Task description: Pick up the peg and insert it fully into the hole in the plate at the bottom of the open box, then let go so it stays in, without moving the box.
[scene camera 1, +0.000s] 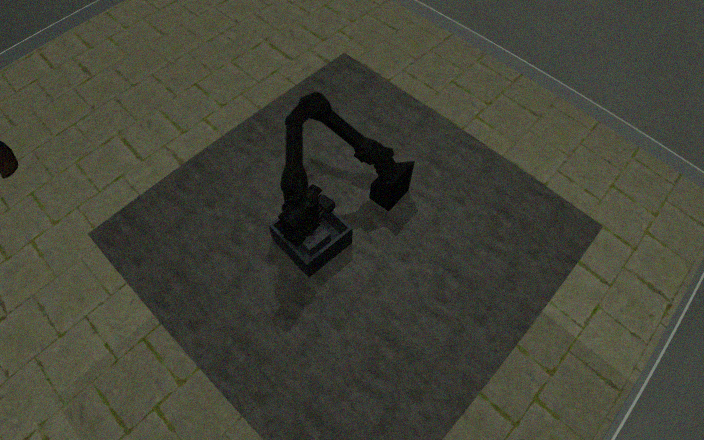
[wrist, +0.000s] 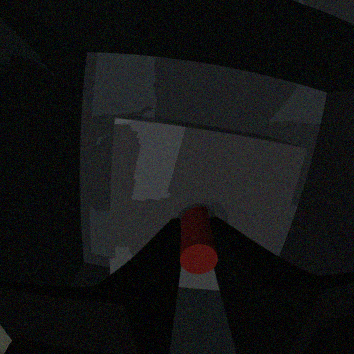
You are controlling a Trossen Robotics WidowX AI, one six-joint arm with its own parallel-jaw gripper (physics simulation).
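Places are measured from the arm's base along level axes (x right, y down, z ahead), in centimetres.
Pixels of known places: gripper, fingertip midpoint: (scene camera 1: pixel 310 232) (wrist: pixel 194 225); arm's base, origin of the base link: (scene camera 1: pixel 391 174).
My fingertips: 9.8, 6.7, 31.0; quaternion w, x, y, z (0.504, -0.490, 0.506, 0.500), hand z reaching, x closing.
Note:
For each thing: its top centre in the pictures, then the offset to it from my fingertips, as dx, dy, dz. "spot": a spot on its surface instead. Level surfaces: height alone.
- red round peg, middle of its top: (wrist: pixel 199 261) +0.1, -2.7, +0.0
- hole, surface spot: (wrist: pixel 220 212) spot: +0.7, +0.0, -1.3
- grey plate, middle of its top: (wrist: pixel 199 225) (scene camera 1: pixel 311 232) +0.0, +0.0, -0.2
- open box, middle of its top: (wrist: pixel 207 280) (scene camera 1: pixel 310 226) +0.0, -3.7, -0.2
- dark square mat, its level: dy +6.1
The red round peg (wrist: pixel 198 245) is held between the dark fingers of my gripper (wrist: pixel 194 225), which is shut on it. Its near end faces the wrist camera and its far end is at the hole (wrist: pixel 220 212) in the grey plate (wrist: pixel 240 175). The fingers hide part of the hole, and how deep the peg sits cannot be told. The plate lies on the bottom of the open box (scene camera 1: pixel 309 259) (wrist: pixel 210 90). In the scene view my gripper reaches down into the box from its back left side; its fingertips and the peg are hidden there.
The box walls stand close around the gripper. The arm (scene camera 1: pixel 340 124) rises from the box and bends down to its base (scene camera 1: pixel 391 186) at the right behind it. The box stands on a dark square mat (scene camera 1: pixel 415 311). A reddish-brown object (scene camera 1: pixel 7 159) shows at the left edge.

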